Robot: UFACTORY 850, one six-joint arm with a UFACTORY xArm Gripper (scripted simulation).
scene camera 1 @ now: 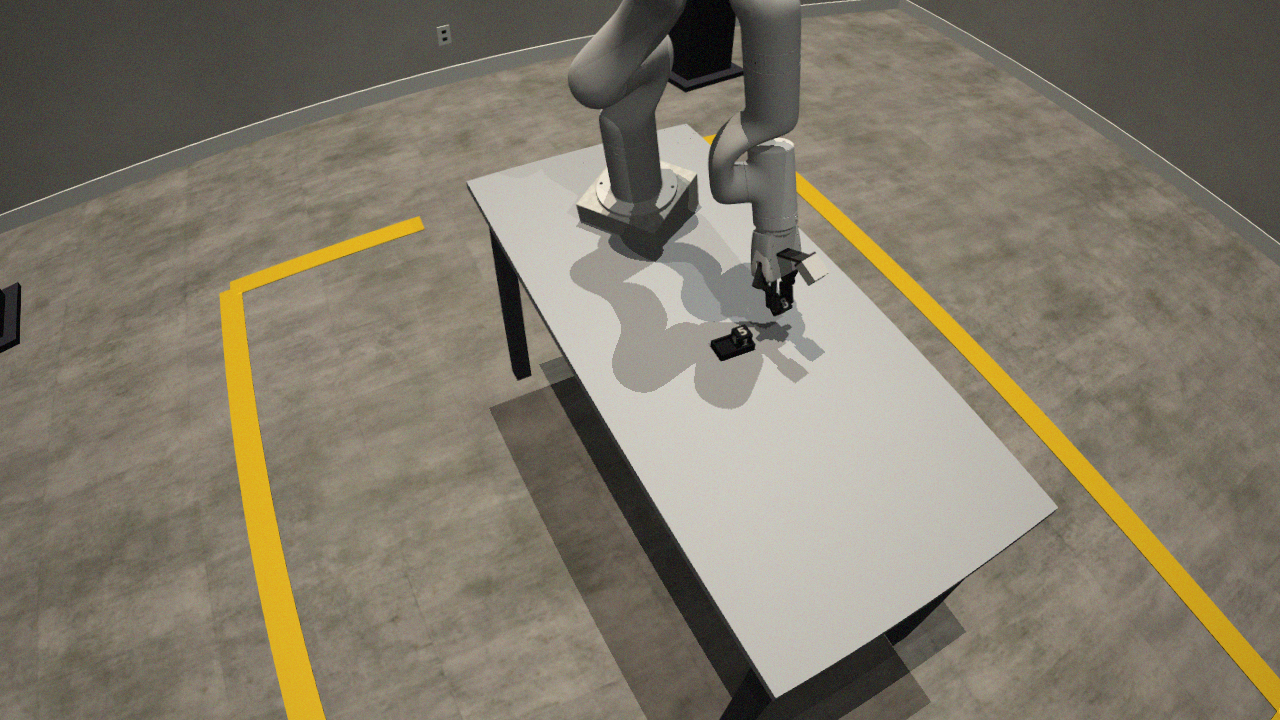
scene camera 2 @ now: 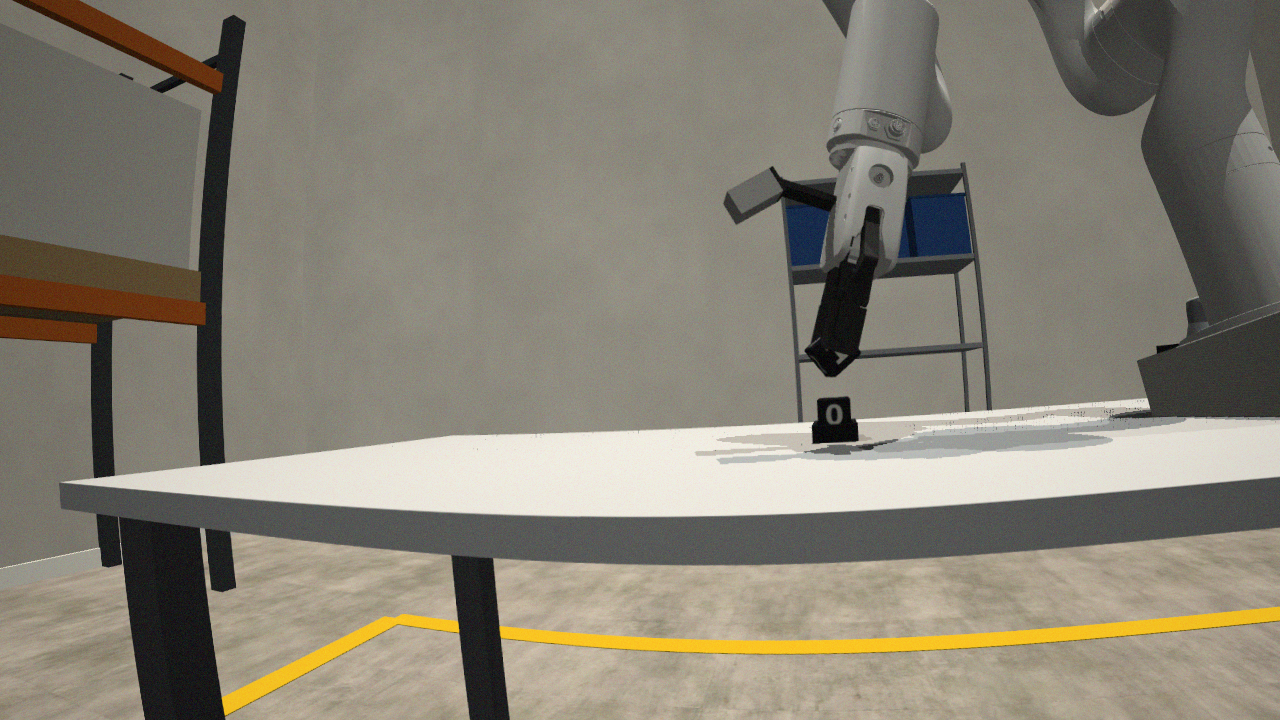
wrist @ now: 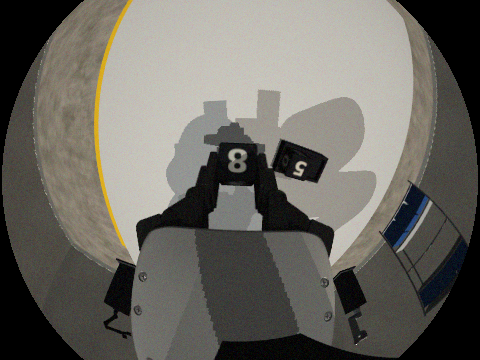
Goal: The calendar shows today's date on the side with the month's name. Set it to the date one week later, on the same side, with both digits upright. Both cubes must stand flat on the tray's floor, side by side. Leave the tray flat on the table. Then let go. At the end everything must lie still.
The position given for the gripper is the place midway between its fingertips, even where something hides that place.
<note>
In view: the gripper (scene camera 2: pixel 832 352), a black digit cube (scene camera 2: pixel 831 364), a black digit cube (scene camera 2: pixel 832 410) and a black tray (scene camera 2: pixel 848 432).
The black tray also shows in the wrist view (wrist: pixel 320 160). The gripper also shows in scene camera 1 (scene camera 1: pixel 779 305) and in the wrist view (wrist: pixel 237 165).
</note>
